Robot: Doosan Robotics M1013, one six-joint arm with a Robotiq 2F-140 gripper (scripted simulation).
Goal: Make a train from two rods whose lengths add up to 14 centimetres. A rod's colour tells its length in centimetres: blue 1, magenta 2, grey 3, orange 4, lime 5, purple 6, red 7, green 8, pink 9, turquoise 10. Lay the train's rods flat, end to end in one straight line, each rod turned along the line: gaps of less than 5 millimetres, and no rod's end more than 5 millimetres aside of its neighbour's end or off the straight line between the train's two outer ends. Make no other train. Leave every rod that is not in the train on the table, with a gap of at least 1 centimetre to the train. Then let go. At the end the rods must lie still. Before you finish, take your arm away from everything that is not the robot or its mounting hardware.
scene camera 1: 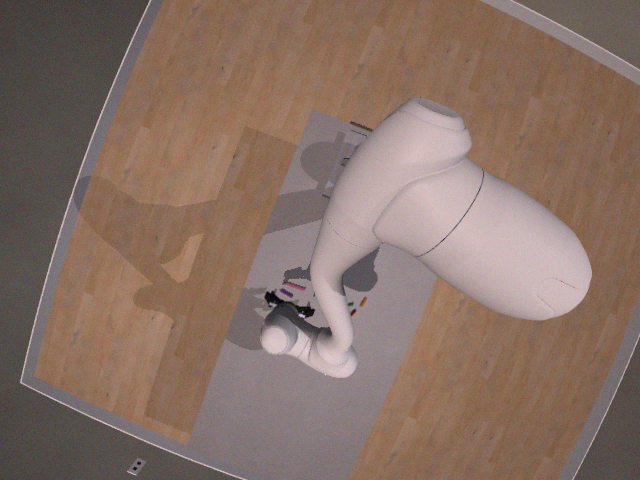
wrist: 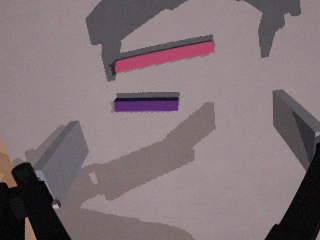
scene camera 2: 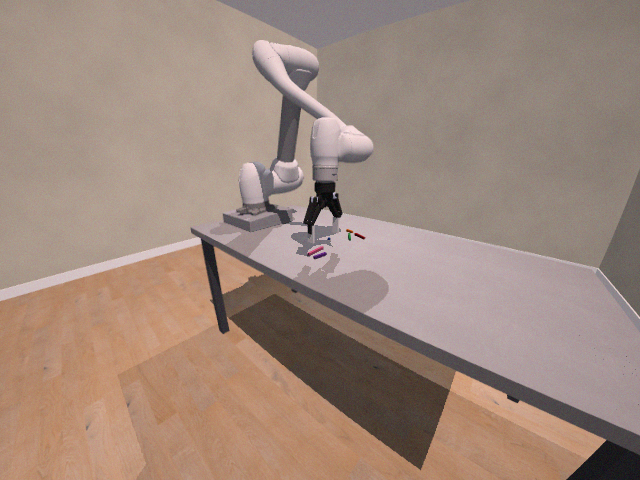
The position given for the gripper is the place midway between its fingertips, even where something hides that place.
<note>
In view: the gripper (scene camera 2: 324, 237), a purple rod (wrist: 153, 103) and a pink rod (wrist: 204, 47).
The gripper is seen too in the wrist view (wrist: 176, 123).
</note>
